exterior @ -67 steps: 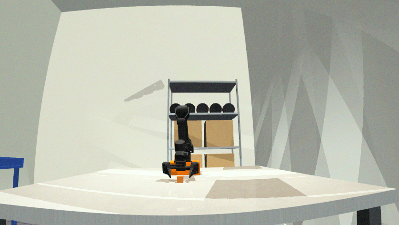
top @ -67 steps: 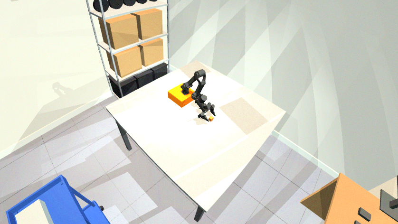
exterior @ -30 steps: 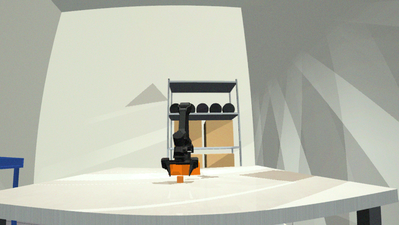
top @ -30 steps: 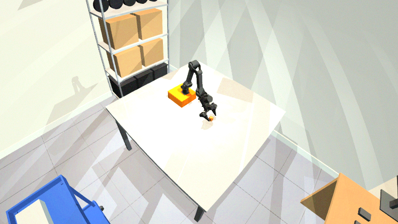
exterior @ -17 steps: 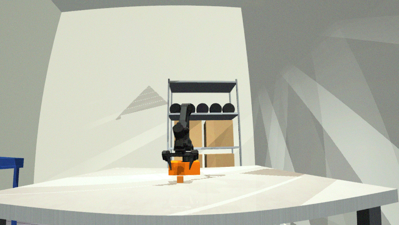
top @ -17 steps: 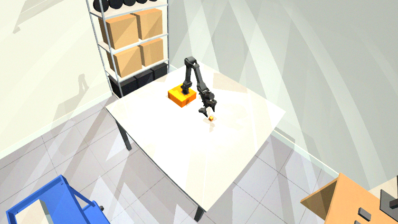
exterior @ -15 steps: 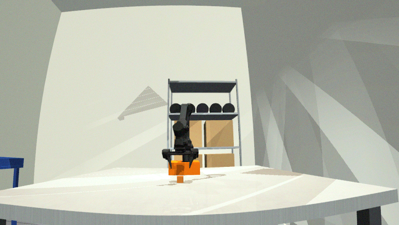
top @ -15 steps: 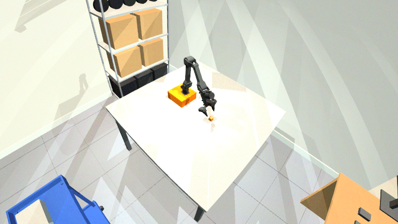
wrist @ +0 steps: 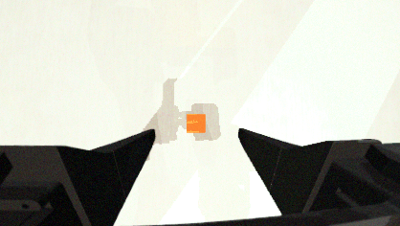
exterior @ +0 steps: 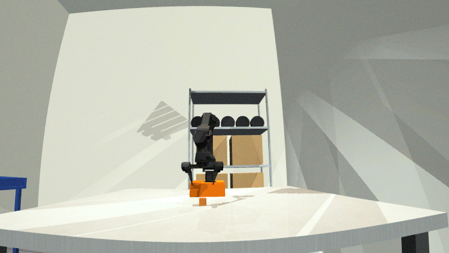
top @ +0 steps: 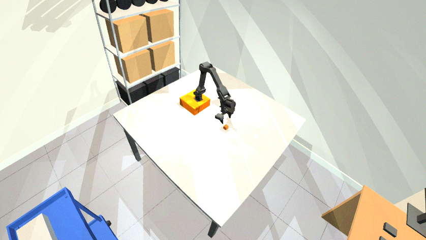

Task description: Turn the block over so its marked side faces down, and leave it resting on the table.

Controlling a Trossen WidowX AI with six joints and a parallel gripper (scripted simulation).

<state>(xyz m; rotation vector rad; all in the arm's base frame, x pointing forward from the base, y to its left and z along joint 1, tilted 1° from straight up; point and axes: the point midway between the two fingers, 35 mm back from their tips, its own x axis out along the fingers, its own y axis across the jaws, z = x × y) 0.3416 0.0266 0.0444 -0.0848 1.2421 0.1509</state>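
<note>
My gripper tip is 70 mm above the block.
</note>
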